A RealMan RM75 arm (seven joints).
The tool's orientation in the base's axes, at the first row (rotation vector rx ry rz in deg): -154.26 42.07 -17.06
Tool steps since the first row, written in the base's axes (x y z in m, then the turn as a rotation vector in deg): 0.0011 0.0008 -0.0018 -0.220 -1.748 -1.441; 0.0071 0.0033 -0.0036 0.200 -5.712 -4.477; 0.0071 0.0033 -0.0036 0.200 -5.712 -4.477; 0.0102 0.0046 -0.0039 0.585 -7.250 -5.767; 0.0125 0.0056 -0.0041 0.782 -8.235 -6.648; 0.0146 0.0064 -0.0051 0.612 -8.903 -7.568; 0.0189 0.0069 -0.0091 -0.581 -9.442 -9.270
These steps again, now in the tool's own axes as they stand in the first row. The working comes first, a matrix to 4 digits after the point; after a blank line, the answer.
The tool's axes in the first row as the columns of a matrix, in the base's axes (used below as rounded here):
0.8450 -0.4531 0.2839
-0.5229 -0.8113 0.2615
0.1119 -0.3694 -0.9225

0.0003 -0.0005 0.0022 0.567 2.050 0.810; 0.0039 -0.0046 0.0062 2.655 6.197 2.693; 0.0039 -0.0046 0.0062 2.655 6.197 2.693; 0.0058 -0.0069 0.0077 3.640 7.747 3.590; 0.0072 -0.0087 0.0088 4.223 8.783 4.201; 0.0084 -0.0099 0.0105 4.326 9.741 4.827; 0.0113 -0.0108 0.0156 3.409 11.348 5.918
